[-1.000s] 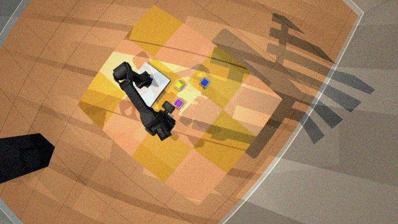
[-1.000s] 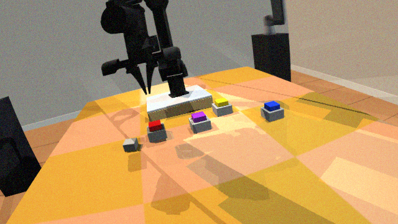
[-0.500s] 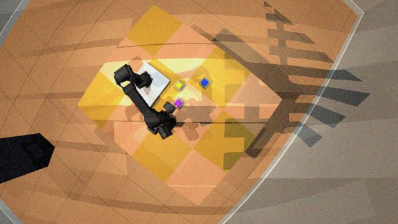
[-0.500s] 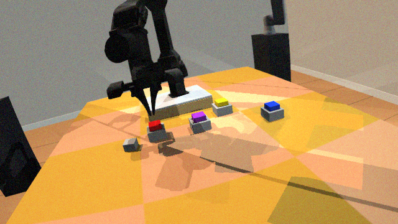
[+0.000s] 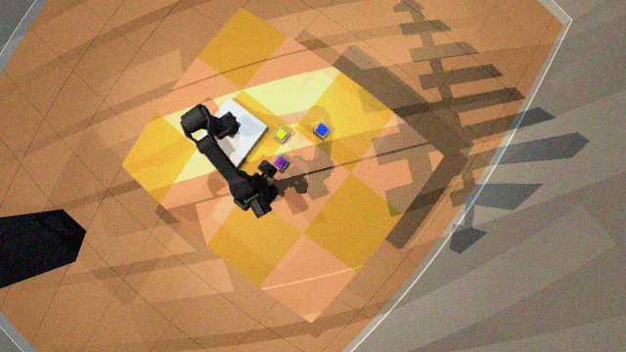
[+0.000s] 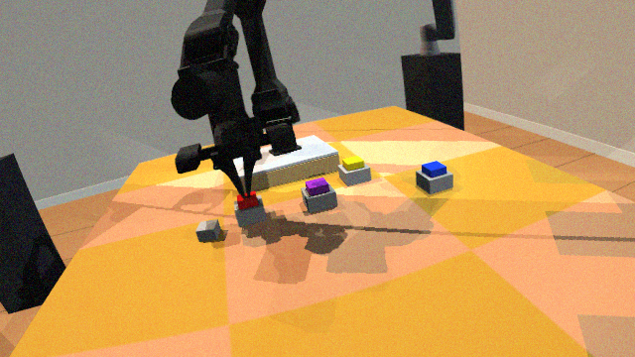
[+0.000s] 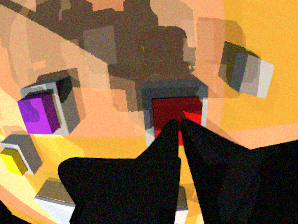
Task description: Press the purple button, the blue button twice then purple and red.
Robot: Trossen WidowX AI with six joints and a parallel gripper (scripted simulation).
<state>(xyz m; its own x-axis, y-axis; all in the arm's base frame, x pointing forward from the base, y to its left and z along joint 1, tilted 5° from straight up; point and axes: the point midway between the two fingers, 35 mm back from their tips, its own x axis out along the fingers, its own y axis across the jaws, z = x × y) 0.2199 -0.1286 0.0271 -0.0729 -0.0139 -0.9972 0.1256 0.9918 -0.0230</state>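
Right now my gripper tip is 10 mm above the red button. Round my gripper tip: yellow button 210 mm to the left, 30 mm behind, 10 mm below; then small grey block 80 mm to the right, 30 mm below, 20 mm ahead; then purple button 110 mm to the left, 20 mm ahead, 10 mm below.
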